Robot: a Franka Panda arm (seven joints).
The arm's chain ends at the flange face. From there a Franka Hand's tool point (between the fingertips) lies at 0.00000 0.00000 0.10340 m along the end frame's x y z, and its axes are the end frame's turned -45 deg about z.
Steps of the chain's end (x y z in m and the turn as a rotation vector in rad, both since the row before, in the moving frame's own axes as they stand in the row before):
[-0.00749 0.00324 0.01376 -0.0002 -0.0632 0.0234]
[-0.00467 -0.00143 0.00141 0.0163 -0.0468 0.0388]
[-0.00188 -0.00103 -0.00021 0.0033 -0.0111 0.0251]
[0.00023 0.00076 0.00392 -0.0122 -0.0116 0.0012]
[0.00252 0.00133 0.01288 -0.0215 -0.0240 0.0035]
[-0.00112 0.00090 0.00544 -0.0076 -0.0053 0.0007]
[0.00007 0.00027 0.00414 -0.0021 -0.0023 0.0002]
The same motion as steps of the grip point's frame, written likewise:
[-0.01217 -0.00766 0.01355 0.0445 -0.0448 0.0234]
[-0.00443 -0.00897 0.00128 0.0446 -0.0216 0.0388]
[-0.00116 -0.00312 -0.00022 0.0102 -0.0055 0.0251]
[-0.00211 0.00074 0.00391 -0.0004 -0.0168 0.0012]
[-0.00248 0.00253 0.01283 0.0018 -0.0322 0.0035]
[-0.00237 0.00001 0.00544 -0.0016 -0.0091 0.0007]
[-0.00046 0.00023 0.00414 0.0001 -0.0031 0.0002]

